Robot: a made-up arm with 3 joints. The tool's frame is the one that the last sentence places.
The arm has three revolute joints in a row. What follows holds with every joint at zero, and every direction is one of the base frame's.
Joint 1 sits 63.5 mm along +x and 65.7 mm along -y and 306.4 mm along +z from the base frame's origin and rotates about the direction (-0.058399, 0.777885, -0.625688), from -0.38 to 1.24 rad.
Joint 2 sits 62.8 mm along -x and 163.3 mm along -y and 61.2 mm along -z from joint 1 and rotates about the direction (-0.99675, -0.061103, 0.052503), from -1.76 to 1.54 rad.
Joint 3 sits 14.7 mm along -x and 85.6 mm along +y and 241.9 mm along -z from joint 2 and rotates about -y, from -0.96 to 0.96 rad.
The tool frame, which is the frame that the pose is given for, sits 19.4 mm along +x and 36.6 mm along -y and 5.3 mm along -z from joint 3; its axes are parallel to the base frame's.
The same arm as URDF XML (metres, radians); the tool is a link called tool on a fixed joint. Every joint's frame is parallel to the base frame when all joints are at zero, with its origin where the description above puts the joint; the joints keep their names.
<robot name="arm">
  <link name="base"/>
  <link name="link1"/>
  <link name="link2"/>
  <link name="link3"/>
  <link name="tool"/>
  <joint name="joint 1" type="revolute">
    <parent link="base"/>
    <child link="link1"/>
    <origin xyz="0.0635 -0.0657 0.3064" rpy="0 0 0"/>
    <axis xyz="-0.058399 0.777885 -0.625688"/>
    <limit lower="-0.38" upper="1.24"/>
  </joint>
  <joint name="joint 2" type="revolute">
    <parent link="link1"/>
    <child link="link2"/>
    <origin xyz="-0.0628 -0.1633 -0.0612" rpy="0 0 0"/>
    <axis xyz="-0.99675 -0.061103 0.052503"/>
    <limit lower="-1.76" upper="1.54"/>
  </joint>
  <joint name="joint 3" type="revolute">
    <parent link="link2"/>
    <child link="link3"/>
    <origin xyz="-0.0147 0.0856 -0.2419" rpy="0 0 0"/>
    <axis xyz="0 -1 0"/>
    <limit lower="-0.96" upper="0.96"/>
  </joint>
  <joint name="tool_fixed" type="fixed">
    <parent link="link3"/>
    <child link="tool"/>
    <origin xyz="0.0194 -0.0366 -0.0053" rpy="0 0 0"/>
  </joint>
</robot>

